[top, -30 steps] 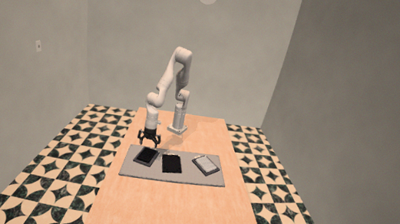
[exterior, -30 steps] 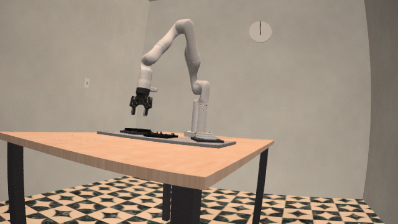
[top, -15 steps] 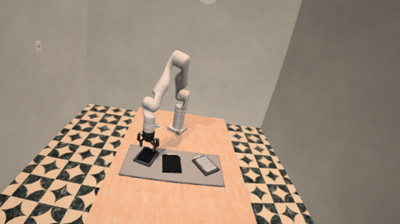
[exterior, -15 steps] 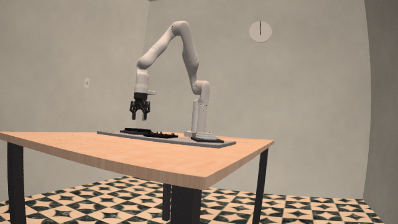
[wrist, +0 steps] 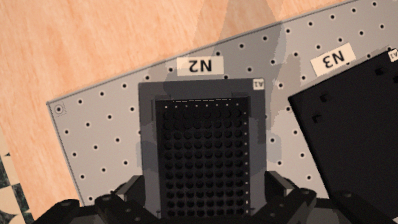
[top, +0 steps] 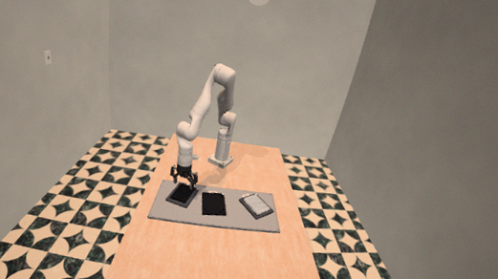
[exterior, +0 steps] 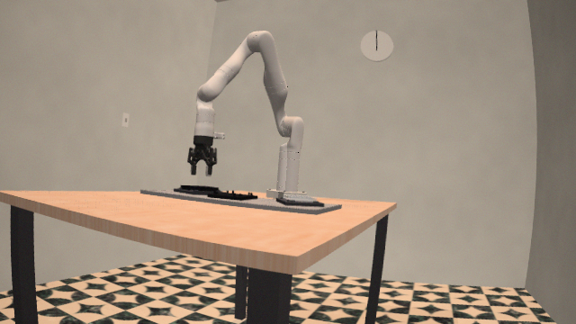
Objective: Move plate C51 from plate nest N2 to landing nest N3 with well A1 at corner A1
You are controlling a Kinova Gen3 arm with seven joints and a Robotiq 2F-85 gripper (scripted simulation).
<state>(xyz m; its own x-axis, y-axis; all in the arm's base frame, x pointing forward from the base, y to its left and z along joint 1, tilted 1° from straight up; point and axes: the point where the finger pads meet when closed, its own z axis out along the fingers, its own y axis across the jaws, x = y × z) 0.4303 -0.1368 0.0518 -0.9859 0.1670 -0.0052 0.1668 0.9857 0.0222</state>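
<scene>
The plate C51 is 50 mm below my hand. The rest, counted from my hand: plate nest N2: 70 mm below; A1 mark: 70 mm to the left, 70 mm behind, 60 mm below; N3 label: 150 mm to the left, 80 mm behind, 70 mm below.
</scene>
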